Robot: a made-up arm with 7 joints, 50 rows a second.
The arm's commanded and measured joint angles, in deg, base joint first. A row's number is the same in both.
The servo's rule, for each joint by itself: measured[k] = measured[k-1] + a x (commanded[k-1-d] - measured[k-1]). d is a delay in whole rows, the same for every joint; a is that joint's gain. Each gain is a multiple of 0.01, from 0.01 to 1. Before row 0 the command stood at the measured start. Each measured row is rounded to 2 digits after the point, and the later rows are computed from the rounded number. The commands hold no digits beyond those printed.
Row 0, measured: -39.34, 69.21, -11.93, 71.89, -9.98, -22.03, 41.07
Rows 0 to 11, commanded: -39.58, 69.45, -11.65, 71.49, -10.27, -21.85, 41.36; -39.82, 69.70, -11.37, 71.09, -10.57, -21.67, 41.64; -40.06, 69.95, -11.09, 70.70, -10.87, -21.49, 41.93; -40.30, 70.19, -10.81, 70.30, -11.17, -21.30, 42.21; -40.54, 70.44, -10.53, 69.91, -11.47, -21.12, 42.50; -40.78, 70.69, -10.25, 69.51, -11.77, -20.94, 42.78; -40.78, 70.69, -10.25, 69.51, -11.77, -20.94, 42.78; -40.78, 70.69, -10.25, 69.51, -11.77, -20.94, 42.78; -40.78, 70.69, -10.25, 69.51, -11.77, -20.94, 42.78; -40.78, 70.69, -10.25, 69.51, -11.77, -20.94, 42.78; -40.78, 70.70, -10.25, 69.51, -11.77, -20.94, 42.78; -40.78, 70.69, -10.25, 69.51, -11.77, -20.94, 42.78
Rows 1 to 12, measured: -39.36, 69.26, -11.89, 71.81, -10.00, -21.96, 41.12; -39.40, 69.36, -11.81, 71.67, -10.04, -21.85, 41.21; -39.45, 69.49, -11.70, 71.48, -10.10, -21.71, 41.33; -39.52, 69.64, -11.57, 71.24, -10.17, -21.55, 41.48; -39.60, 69.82, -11.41, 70.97, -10.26, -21.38, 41.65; -39.69, 70.01, -11.24, 70.68, -10.37, -21.21, 41.84; -39.78, 70.16, -11.09, 70.45, -10.47, -21.10, 42.00; -39.86, 70.28, -10.96, 70.26, -10.56, -21.04, 42.13; -39.93, 70.37, -10.85, 70.11, -10.64, -21.00, 42.24; -40.00, 70.44, -10.76, 69.99, -10.72, -20.98, 42.33; -40.06, 70.50, -10.68, 69.89, -10.79, -20.96, 42.41; -40.12, 70.54, -10.62, 69.81, -10.86, -20.95, 42.47
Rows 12 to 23, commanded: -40.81, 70.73, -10.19, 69.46, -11.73, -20.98, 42.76; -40.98, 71.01, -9.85, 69.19, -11.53, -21.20, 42.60; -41.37, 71.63, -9.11, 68.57, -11.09, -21.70, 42.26; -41.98, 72.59, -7.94, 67.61, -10.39, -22.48, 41.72; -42.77, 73.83, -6.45, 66.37, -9.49, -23.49, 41.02; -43.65, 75.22, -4.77, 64.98, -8.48, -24.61, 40.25; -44.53, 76.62, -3.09, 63.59, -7.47, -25.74, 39.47; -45.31, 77.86, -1.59, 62.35, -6.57, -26.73, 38.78; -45.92, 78.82, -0.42, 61.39, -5.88, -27.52, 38.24; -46.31, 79.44, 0.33, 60.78, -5.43, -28.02, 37.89; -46.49, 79.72, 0.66, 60.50, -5.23, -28.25, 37.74; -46.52, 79.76, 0.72, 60.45, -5.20, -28.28, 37.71
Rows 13 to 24, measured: -40.18, 70.58, -10.56, 69.74, -10.92, -20.96, 42.52; -40.24, 70.67, -10.45, 69.63, -10.96, -21.05, 42.53; -40.33, 70.88, -10.25, 69.42, -10.97, -21.30, 42.48; -40.46, 71.26, -9.90, 69.06, -10.93, -21.76, 42.35; -40.64, 71.83, -9.38, 68.52, -10.83, -22.43, 42.12; -40.88, 72.58, -8.69, 67.81, -10.67, -23.28, 41.80; -41.17, 73.47, -7.85, 66.97, -10.45, -24.24, 41.40; -41.50, 74.44, -6.91, 66.05, -10.18, -25.21, 40.95; -41.85, 75.40, -5.94, 65.12, -9.88, -26.11, 40.49; -42.21, 76.29, -5.00, 64.25, -9.57, -26.85, 40.05; -42.55, 77.04, -4.15, 63.50, -9.27, -27.40, 39.66; -42.87, 77.64, -3.42, 62.89, -8.99, -27.74, 39.33
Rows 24 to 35, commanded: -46.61, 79.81, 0.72, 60.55, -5.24, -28.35, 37.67; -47.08, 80.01, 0.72, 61.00, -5.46, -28.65, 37.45; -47.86, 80.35, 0.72, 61.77, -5.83, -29.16, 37.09; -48.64, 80.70, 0.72, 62.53, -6.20, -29.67, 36.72; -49.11, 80.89, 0.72, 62.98, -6.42, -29.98, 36.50; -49.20, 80.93, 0.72, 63.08, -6.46, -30.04, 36.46; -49.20, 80.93, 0.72, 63.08, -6.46, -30.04, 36.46; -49.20, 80.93, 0.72, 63.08, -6.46, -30.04, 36.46; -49.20, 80.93, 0.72, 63.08, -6.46, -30.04, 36.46; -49.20, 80.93, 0.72, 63.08, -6.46, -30.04, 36.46; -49.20, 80.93, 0.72, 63.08, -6.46, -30.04, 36.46; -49.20, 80.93, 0.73, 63.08, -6.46, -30.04, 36.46
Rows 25 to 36, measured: -43.17, 78.12, -2.80, 62.42, -8.73, -27.98, 39.05; -43.48, 78.54, -2.27, 62.14, -8.50, -28.24, 38.78; -43.83, 78.94, -1.82, 62.07, -8.31, -28.60, 38.49; -44.21, 79.33, -1.44, 62.16, -8.16, -29.02, 38.19; -44.60, 79.67, -1.12, 62.32, -8.04, -29.39, 37.90; -44.97, 79.95, -0.84, 62.47, -7.93, -29.64, 37.66; -45.31, 80.17, -0.61, 62.59, -7.83, -29.80, 37.46; -45.62, 80.34, -0.41, 62.69, -7.73, -29.89, 37.29; -45.91, 80.47, -0.24, 62.77, -7.64, -29.95, 37.15; -46.17, 80.57, -0.10, 62.83, -7.56, -29.99, 37.03; -46.41, 80.65, 0.02, 62.88, -7.48, -30.01, 36.93; -46.63, 80.71, 0.13, 62.92, -7.41, -30.02, 36.85
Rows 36 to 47, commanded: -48.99, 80.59, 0.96, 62.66, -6.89, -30.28, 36.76; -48.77, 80.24, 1.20, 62.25, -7.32, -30.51, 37.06; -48.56, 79.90, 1.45, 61.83, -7.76, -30.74, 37.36; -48.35, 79.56, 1.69, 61.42, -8.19, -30.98, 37.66; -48.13, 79.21, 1.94, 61.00, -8.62, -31.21, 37.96; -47.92, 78.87, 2.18, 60.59, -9.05, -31.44, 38.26; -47.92, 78.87, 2.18, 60.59, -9.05, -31.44, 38.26; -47.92, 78.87, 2.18, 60.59, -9.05, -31.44, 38.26; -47.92, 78.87, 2.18, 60.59, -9.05, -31.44, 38.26; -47.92, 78.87, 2.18, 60.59, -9.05, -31.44, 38.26; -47.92, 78.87, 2.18, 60.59, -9.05, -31.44, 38.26; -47.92, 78.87, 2.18, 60.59, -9.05, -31.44, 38.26
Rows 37 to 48, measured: -46.82, 80.68, 0.25, 62.87, -7.37, -30.12, 36.83; -46.98, 80.58, 0.39, 62.75, -7.37, -30.27, 36.87; -47.11, 80.43, 0.55, 62.57, -7.40, -30.45, 36.95; -47.21, 80.24, 0.72, 62.34, -7.46, -30.66, 37.07; -47.28, 80.01, 0.90, 62.07, -7.54, -30.87, 37.22; -47.33, 79.76, 1.09, 61.77, -7.65, -31.09, 37.40; -47.38, 79.56, 1.25, 61.53, -7.75, -31.23, 37.55; -47.42, 79.41, 1.39, 61.34, -7.84, -31.31, 37.67; -47.46, 79.29, 1.51, 61.19, -7.92, -31.36, 37.77; -47.50, 79.20, 1.61, 61.07, -8.00, -31.39, 37.85; -47.53, 79.13, 1.70, 60.97, -8.07, -31.41, 37.92; -47.56, 79.07, 1.77, 60.89, -8.14, -31.42, 37.98
